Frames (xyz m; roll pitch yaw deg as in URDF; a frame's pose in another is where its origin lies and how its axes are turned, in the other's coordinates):
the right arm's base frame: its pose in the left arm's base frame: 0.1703 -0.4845 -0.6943 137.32 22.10 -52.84
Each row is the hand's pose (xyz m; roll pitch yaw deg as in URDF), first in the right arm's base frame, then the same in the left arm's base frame.
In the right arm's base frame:
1: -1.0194 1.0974 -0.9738 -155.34 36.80 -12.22
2: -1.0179 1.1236 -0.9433 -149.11 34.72 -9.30
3: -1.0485 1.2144 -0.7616 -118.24 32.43 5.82
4: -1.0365 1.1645 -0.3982 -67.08 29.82 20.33
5: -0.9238 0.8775 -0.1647 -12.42 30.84 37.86
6: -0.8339 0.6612 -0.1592 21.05 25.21 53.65
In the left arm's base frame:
1: -0.1853 -0.2580 1.0418 -7.63 -0.41 -20.79
2: -0.2174 -0.2819 1.0369 -3.10 0.04 -23.91
3: -0.4022 -0.3524 0.9817 19.96 -5.92 -35.25
4: -0.6310 -0.3977 0.6983 65.35 -12.82 -46.04
5: -0.6091 -0.3393 0.3166 114.17 -25.16 -55.36
6: -0.4693 -0.2667 0.1432 147.33 -33.10 -69.98

